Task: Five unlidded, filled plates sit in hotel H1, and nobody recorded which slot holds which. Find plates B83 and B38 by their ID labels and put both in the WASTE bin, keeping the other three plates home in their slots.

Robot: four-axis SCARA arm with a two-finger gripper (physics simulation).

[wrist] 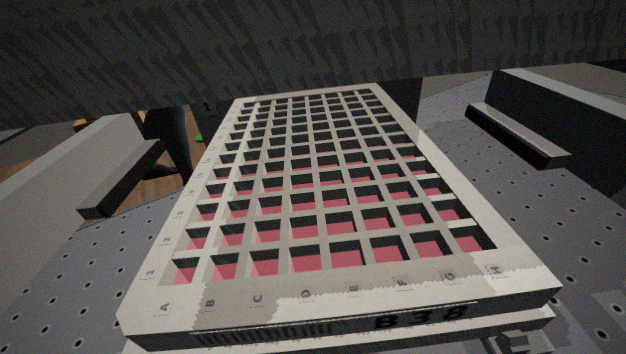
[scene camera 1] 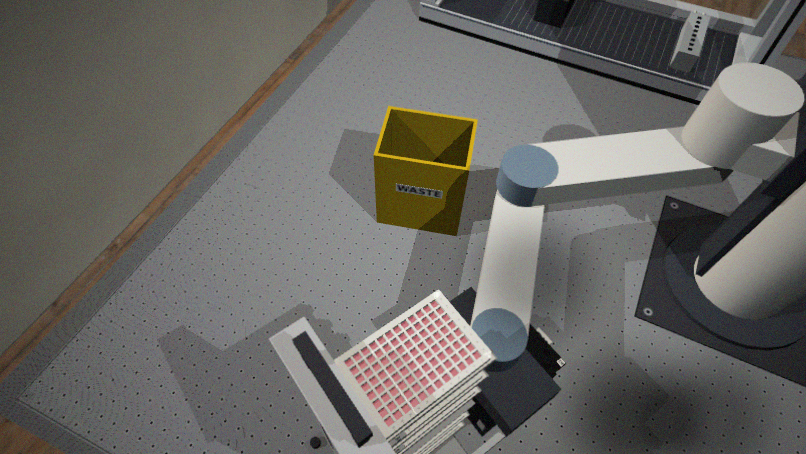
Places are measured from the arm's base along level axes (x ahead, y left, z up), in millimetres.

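Where they show: gripper, fingertip midpoint: (wrist: 311,109); arm's base, origin of the base link: (scene camera 1: 731,286).
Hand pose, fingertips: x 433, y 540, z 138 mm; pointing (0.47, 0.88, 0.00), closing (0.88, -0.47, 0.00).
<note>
Things, the pixels of their top centre, and the offset from my fingertips. "pt": a spot on its surface instead.
- Plate B38, middle of its top: (wrist: 311,141) dx -12, dy -20, dz -3 mm
- hotel H1, surface spot: (scene camera 1: 287,338) pt dx +85, dy +26, dz +306 mm
- top plate, middle of its top: (scene camera 1: 413,358) dx -12, dy -20, dz +263 mm
- yellow WASTE bin, middle of its top: (scene camera 1: 427,136) dx +155, dy -442, dz +74 mm
- dark surface, surface spot: (wrist: 300,45) pt dx -42, dy -76, dz +38 mm
- rail-edged dark tray, surface spot: (scene camera 1: 609,45) pt dx -63, dy -1042, dz -76 mm
- slotted block, surface spot: (scene camera 1: 690,42) pt dx -225, dy -1068, dz -32 mm
Plate B38 (wrist: 350,217), white with red-filled wells, fills the middle of the wrist view. Its ID label faces the camera, and it sits on a support in hotel H1 (scene camera 1: 287,338). My gripper (wrist: 311,109) is open and empty, one finger to each side of the plate and apart from it. In scene camera 1 the fingers are hidden below the dark gripper body beside the hotel. A top plate (scene camera 1: 417,360) with red wells lies over several stacked plates; their labels cannot be read there, and no B83 label shows. The yellow WASTE bin (scene camera 1: 414,211) stands upright; no plate shows inside.
A dark surface (wrist: 300,45) spans close above plate B38. A black flat stand (scene camera 1: 544,355) shows partly beneath the gripper body. The robot's base plate (scene camera 1: 654,281) is at the right. A rail-edged dark tray (scene camera 1: 609,45) holding a slotted block (scene camera 1: 690,42) is at the top right.
</note>
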